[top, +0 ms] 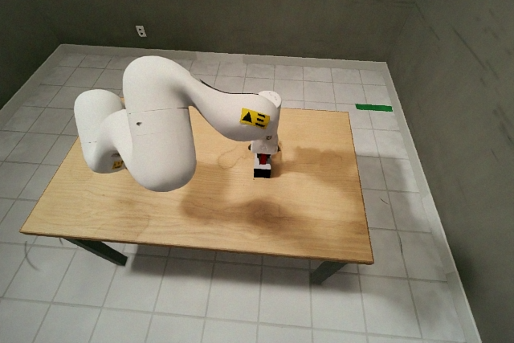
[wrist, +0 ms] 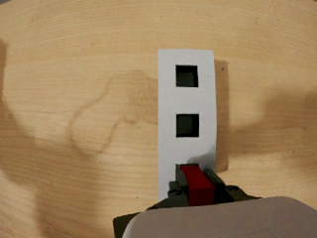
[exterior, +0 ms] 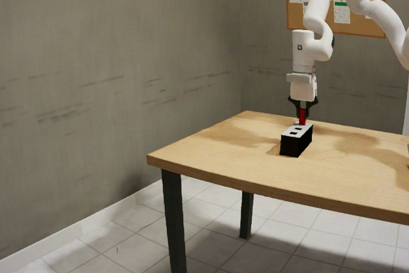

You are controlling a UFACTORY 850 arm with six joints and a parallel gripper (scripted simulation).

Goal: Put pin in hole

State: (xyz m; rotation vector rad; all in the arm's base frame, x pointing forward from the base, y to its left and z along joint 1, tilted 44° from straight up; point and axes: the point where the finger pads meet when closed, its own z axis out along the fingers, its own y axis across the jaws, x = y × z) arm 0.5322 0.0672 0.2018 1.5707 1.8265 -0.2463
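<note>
Now: hand 10 mm above the pin. Also, from my hand: black block: 80 mm below, 60 mm to the left.
</note>
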